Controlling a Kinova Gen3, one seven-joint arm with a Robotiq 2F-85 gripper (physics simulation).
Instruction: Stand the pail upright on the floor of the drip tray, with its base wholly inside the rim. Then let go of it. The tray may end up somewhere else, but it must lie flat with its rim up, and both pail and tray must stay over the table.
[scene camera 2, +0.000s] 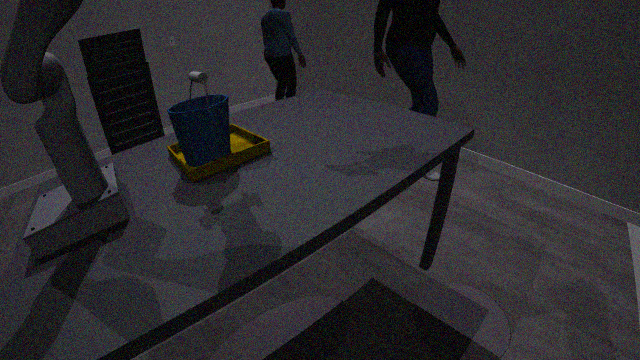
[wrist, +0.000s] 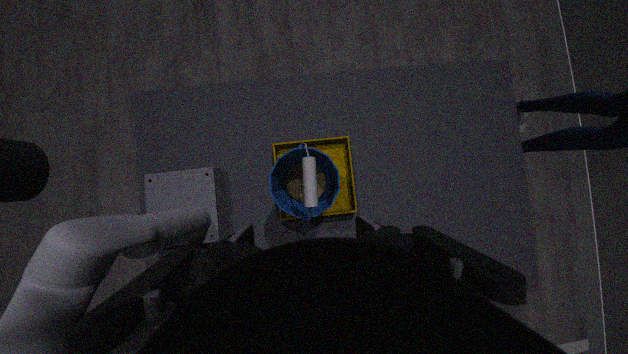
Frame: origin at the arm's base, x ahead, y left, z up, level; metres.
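Seen in the pictures: gripper, fingertip midpoint: (wrist: 305, 232); arm's base at its link origin: (scene camera 2: 91, 192) (wrist: 196, 220).
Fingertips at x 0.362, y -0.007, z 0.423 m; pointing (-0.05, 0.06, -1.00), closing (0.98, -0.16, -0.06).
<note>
Pixels of each thing's top centre, then the offset from my fingertips to it. "*": a spot on its surface instead. Level surfaces: height alone.
- blue pail at a spot on its surface: (scene camera 2: 202, 132) * dx -0.036, dy -0.033, dz -0.381 m
- yellow drip tray at its top centre: (scene camera 2: 213, 143) (wrist: 314, 177) dx +0.032, dy +0.052, dz -0.458 m
- grey table at its surface level: dz -0.491 m
The blue pail (scene camera 2: 202, 132) (wrist: 281, 197) stands upright in the yellow drip tray (scene camera 2: 255, 148) (wrist: 352, 175), towards the tray's left side. Its wire handle with a white grip (scene camera 2: 197, 76) (wrist: 310, 181) stands up above the pail's mouth. The tray lies flat on the table with its rim up. The pail's base looks to be inside the rim, though the near wall hides its lower edge in the scene view. My gripper (wrist: 305, 232) is open and empty, high above the pail and apart from it; it does not show in the scene view.
The tray is on the grey table (scene camera 2: 310, 185) (wrist: 430, 150), near its back left edge in the scene view. The arm's base plate (scene camera 2: 50, 207) (wrist: 180, 190) is to the left of the tray. Two people (scene camera 2: 281, 40) (scene camera 2: 415, 45) stand beyond the table.
</note>
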